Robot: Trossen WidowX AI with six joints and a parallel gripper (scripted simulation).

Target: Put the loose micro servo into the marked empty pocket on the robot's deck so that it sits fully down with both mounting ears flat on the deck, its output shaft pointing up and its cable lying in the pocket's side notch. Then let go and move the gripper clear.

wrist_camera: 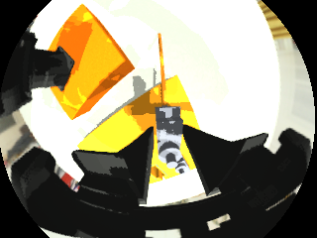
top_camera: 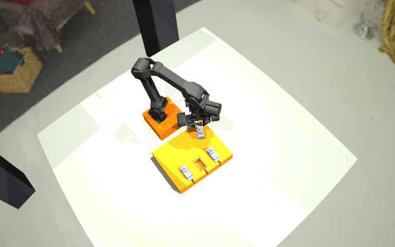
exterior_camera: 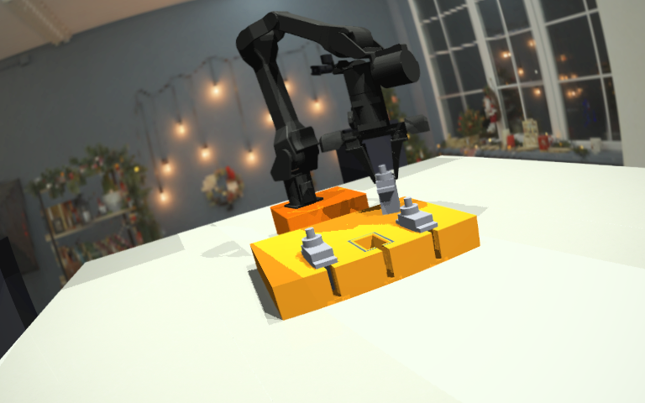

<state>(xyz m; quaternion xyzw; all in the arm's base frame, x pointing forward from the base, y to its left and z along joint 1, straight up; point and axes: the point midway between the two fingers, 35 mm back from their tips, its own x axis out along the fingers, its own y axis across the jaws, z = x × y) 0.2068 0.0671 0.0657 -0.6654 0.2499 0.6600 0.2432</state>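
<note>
Now: gripper tip 10 cm to the left of the orange deck, 7 cm above it and 1 cm short of it.
</note>
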